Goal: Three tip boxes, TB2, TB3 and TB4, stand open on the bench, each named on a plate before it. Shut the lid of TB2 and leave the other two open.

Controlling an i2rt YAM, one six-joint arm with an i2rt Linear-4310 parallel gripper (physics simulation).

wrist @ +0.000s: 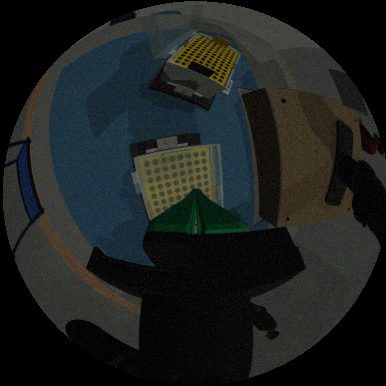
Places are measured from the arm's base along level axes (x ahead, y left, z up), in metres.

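Where they show: gripper, fingertip midpoint: point(195, 193); arm's base, origin of the base link: point(341, 165).
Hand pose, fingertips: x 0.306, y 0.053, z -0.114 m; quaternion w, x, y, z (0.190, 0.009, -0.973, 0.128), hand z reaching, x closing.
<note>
Each offset is from my fingertips to the top centre of the thing. "spot": to the spot under its first point. Level surfaces: height alone.
A tip box @(dx -0.004, dy +0.013, dz -0.001 m) point(175, 172) with a pale yellow grid of round holes lies below the middle of the wrist view. A clear sheet seems to lie flat over its grid, like a shut lid. A small name plate @(spot: dx +0.014, dy -0.054, dz -0.060 m) point(167, 142) is at its edge; its lettering is too small to read. A second tip box @(dx -0.038, dy -0.202, dz -0.004 m) point(207, 57) with a brighter yellow grid stands at the top; a faint clear panel @(spot: dx +0.029, dy -0.207, dz +0.000 m) point(167, 37) rises behind it, like an open lid. Its plate @(spot: dx -0.009, dy -0.134, dz -0.061 m) point(182, 91) is also unreadable. A third tip box does not show. My green-tipped gripper point(195, 193) is shut and empty, over the nearer box, hiding its lower part.
A large brown box point(307, 155) with a black handle point(340, 162) stands to the right of the tip boxes on the blue surface @(dz -0.079 m) point(90, 185). A dark shape point(370, 197) reaches in at the right edge. A blue framed object point(27, 187) stands at the far left.
</note>
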